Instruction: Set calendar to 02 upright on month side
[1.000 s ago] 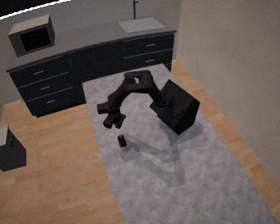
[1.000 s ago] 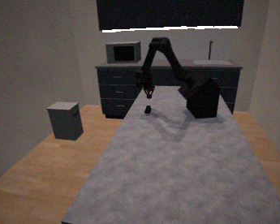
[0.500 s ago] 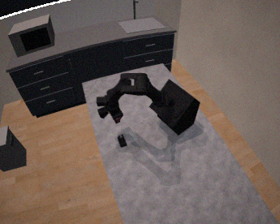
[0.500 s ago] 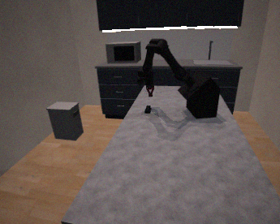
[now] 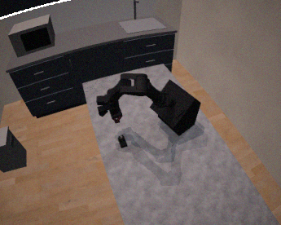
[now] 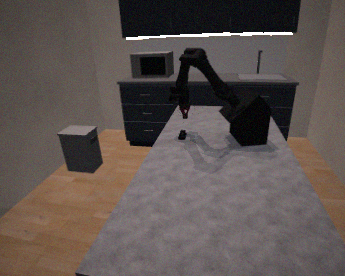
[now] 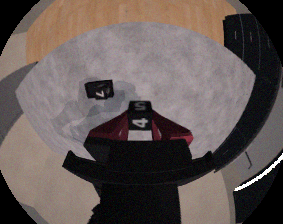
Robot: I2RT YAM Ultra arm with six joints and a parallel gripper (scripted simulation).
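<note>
Now: hand 11 cm to the right of the dark tray, 11 cm above it and 1 cm short of it. Round my hand: dark calendar cube (right at my hand).
</note>
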